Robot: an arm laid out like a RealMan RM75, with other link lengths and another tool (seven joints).
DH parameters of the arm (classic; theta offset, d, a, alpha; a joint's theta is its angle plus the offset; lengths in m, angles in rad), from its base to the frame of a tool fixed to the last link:
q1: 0 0.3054 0 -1.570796
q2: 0 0 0 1.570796
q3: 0 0.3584 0 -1.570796
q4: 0 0 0 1.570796
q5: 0 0.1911 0 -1.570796
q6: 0 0 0 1.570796
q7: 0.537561 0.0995 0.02 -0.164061
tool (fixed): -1.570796 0.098 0 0
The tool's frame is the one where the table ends.
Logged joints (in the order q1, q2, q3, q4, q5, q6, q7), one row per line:
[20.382, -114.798, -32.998, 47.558, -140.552, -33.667, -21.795]
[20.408, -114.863, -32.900, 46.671, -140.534, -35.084, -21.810]
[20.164, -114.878, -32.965, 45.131, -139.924, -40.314, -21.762]
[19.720, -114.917, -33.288, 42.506, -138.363, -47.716, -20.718]
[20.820, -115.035, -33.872, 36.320, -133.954, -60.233, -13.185]
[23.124, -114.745, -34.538, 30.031, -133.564, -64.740, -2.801]
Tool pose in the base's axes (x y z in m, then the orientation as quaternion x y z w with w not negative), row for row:
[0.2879, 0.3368, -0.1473, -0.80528, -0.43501, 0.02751, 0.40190]
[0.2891, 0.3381, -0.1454, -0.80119, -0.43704, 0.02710, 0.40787]
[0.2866, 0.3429, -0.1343, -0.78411, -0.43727, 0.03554, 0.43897]
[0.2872, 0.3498, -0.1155, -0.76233, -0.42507, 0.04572, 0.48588]
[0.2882, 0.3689, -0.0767, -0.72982, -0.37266, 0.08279, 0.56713]
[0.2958, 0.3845, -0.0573, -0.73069, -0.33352, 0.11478, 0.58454]
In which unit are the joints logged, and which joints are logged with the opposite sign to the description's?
The joints are logged in degrees. Opposite sign: q2, q3.
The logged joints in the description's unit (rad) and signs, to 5 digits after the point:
[0.35573, 2.00360, 0.57592, 0.83004, -2.45310, -0.58760, -0.38039]
[0.35619, 2.00474, 0.57421, 0.81456, -2.45278, -0.61233, -0.38066]
[0.35193, 2.00500, 0.57535, 0.78768, -2.44213, -0.70361, -0.37982]
[0.34418, 2.00568, 0.58099, 0.74187, -2.41489, -0.83280, -0.36160]
[0.36338, 2.00774, 0.59118, 0.63390, -2.33794, -1.05126, -0.23012]
[0.40359, 2.00268, 0.60280, 0.52414, -2.33113, -1.12993, -0.04889]

